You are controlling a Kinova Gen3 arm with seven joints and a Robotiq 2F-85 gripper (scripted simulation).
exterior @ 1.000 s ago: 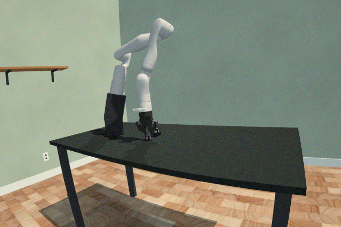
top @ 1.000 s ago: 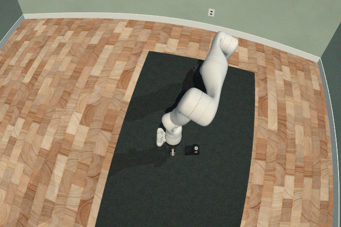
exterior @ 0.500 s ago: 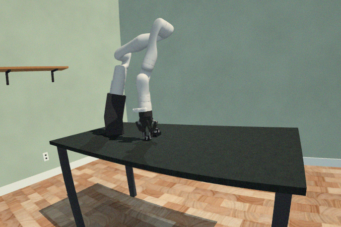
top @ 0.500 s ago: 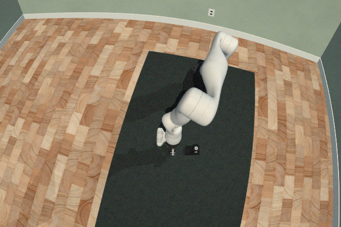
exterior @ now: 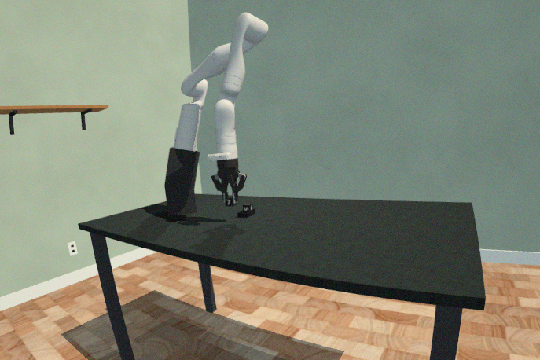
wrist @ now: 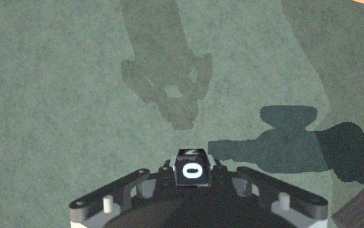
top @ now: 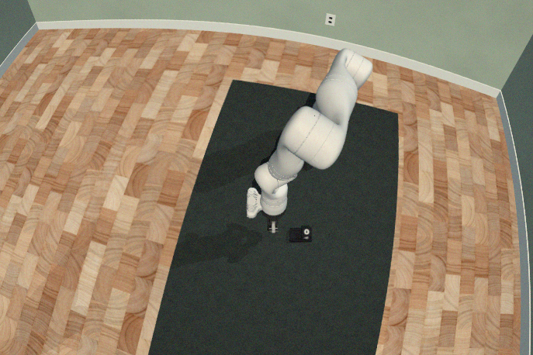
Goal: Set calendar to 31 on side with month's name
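My hand is 1 cm past the black calendar tray, 10 cm to the right of it and 8 cm above it.
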